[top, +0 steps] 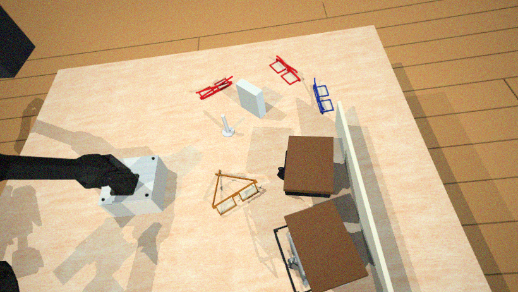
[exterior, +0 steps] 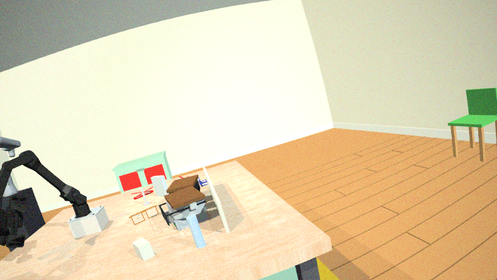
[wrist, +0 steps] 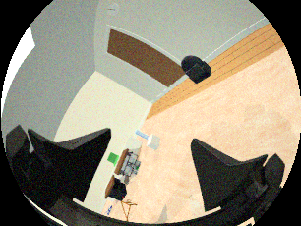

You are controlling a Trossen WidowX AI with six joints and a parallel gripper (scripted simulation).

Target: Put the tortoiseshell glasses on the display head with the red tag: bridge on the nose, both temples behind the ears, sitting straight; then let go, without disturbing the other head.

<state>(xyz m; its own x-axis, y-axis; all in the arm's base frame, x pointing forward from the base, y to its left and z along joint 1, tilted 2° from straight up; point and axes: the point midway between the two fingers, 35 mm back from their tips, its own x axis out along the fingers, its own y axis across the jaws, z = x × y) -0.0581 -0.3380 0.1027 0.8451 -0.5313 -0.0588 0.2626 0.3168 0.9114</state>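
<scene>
Now: the white peg 590 mm to the left of my gripper tip, 270 mm ahead of it and 170 mm below it. The rest, counted from my gripper tip: pale blue cylinder (600 mm ahead, 140 mm below, 30 mm to the right); white cube (410 mm ahead, 170 mm below, 20 mm to the right); long white board (650 mm ahead, 310 mm to the left, 140 mm below).
</scene>
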